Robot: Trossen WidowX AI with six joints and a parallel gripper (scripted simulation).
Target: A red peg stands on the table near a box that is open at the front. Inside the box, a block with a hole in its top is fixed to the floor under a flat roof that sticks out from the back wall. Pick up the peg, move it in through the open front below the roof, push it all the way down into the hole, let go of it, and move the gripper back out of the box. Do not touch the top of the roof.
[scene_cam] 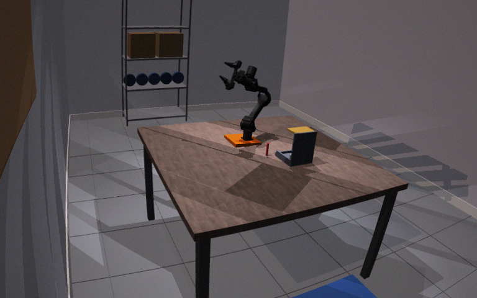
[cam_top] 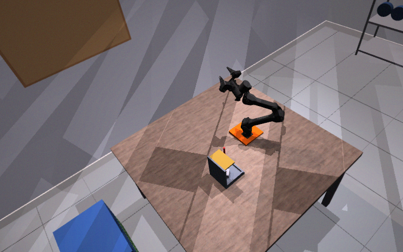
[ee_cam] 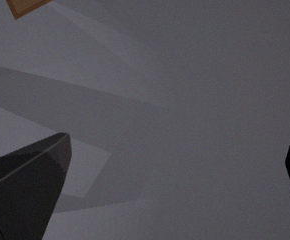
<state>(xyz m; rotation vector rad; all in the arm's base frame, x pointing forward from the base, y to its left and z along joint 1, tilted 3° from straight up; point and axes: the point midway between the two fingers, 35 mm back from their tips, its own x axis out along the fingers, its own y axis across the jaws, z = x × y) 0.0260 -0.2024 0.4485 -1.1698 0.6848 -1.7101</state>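
Right now my gripper tip is 45 cm above the red peg, 23 cm short of it and 22 cm to the right of it. Round my gripper tip: yellow roof 36 cm to the left, 36 cm ahead, 29 cm below.
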